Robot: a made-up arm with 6 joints.
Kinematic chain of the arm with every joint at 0, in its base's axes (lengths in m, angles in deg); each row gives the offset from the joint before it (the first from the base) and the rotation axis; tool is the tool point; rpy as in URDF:
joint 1: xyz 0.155 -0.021 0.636 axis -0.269 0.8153 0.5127
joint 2: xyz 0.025 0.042 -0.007 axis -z
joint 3: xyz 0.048 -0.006 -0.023 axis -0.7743 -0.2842 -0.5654
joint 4: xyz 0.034 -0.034 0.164 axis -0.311 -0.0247 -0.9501
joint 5: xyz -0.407 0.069 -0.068 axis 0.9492 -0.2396 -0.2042
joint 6: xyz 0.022 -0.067 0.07 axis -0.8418 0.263 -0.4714
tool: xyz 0.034 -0.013 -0.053 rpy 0 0 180
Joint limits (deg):
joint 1: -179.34..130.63
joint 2: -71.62..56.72
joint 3: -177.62..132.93
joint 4: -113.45..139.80
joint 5: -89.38..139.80
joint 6: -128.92..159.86
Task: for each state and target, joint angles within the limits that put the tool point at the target. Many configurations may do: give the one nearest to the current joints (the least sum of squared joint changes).
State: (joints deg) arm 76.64 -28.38 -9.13 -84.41 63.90 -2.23
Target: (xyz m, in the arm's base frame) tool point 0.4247 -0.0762 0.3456
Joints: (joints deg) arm 34.48 -45.50 -8.79 -98.93 43.83 30.83
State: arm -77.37 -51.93 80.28 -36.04 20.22 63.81
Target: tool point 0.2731 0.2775 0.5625
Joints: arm -107.08 -10.27 86.43 -29.43 7.03 41.01
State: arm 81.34 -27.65 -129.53 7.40 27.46 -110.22
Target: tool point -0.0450 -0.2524 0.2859
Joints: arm 87.20 -34.50 -138.47 -21.31 28.87 -128.92
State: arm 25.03 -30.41 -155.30 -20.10 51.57 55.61
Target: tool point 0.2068 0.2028 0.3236
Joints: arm -27.36 -10.08 -177.17 -50.80 48.59 34.57
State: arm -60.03 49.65 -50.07 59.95 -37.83 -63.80
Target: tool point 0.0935 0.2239 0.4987
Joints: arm -103.92 56.72 -65.18 3.54 -30.09 -69.84
